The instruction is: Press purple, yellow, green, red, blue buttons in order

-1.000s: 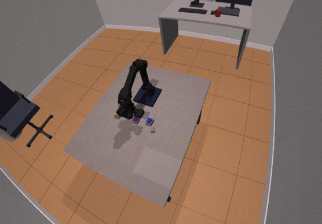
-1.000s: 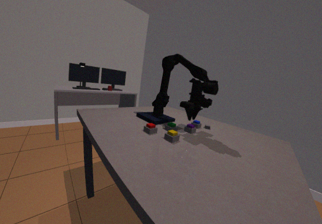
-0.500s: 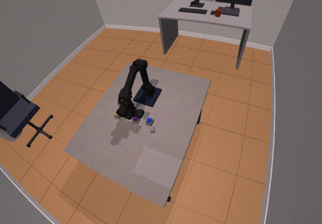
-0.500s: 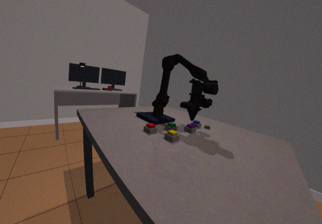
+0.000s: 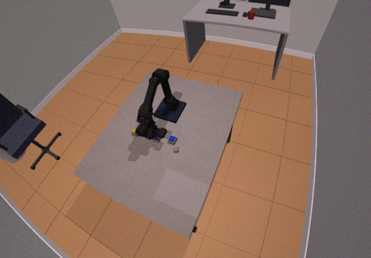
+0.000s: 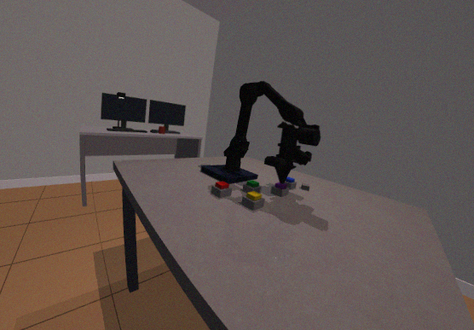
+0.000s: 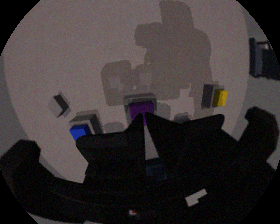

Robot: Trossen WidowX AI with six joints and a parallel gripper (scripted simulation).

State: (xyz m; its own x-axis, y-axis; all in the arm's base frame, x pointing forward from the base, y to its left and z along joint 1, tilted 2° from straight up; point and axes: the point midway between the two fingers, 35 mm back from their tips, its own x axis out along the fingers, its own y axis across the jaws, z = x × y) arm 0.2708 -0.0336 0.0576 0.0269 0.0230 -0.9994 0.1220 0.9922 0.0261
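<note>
Now: the purple button 1 cm below my gripper tip. The rest, counted from my gripper tip: green button: 8 cm to the right, 8 cm behind, 1 cm below; grey block: 16 cm to the left, 5 cm ahead, 3 cm below; blue button: 11 cm to the left, 1 cm below, 1 cm behind.
</note>
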